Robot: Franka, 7 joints.
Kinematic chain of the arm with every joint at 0, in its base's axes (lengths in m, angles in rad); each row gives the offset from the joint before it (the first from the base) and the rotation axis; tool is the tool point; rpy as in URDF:
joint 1: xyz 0 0 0.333 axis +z
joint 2: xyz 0 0 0 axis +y
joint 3: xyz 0 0 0.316 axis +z
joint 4: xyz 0.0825 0 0 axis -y
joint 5: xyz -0.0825 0 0.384 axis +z
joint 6: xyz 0 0 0 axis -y
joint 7: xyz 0.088 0 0 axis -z
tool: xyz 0 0 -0.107 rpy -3.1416 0 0
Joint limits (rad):
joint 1: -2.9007..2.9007
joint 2: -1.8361..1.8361
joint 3: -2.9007..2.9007
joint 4: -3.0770..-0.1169
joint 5: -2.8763..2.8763
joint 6: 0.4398..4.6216
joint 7: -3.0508..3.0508
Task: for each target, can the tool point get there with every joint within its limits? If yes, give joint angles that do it. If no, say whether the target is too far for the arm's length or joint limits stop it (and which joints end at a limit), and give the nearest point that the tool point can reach.
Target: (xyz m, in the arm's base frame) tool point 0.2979 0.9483 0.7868
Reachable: no: too far | nearest point 0.2339 0.7445 0.6893 | short by 0.235 m
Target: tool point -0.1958 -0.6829 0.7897
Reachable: yes | joints -1.3860 0.7027 -1.0868 -0.7373 1.7131 2.3077 2.5488
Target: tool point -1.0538 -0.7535 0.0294
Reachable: no: too far | nearest point -0.6794 -0.4858 0.1373 | short by 0.473 m
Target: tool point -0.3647 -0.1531 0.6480
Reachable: yes | joints -1.6597 -0.7251 -1.0397 -2.3532 1.9728 1.1685 -0.9352
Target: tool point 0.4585 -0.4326 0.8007
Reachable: yes | joints -0.7202 0.8040 -1.0346 -0.4068 -0.5914 3.7628 2.1353
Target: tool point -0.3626 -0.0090 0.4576
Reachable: yes | joints 1.9958 -1.1094 0.8384 -2.5974 -1.9852 3.2837 0.3895
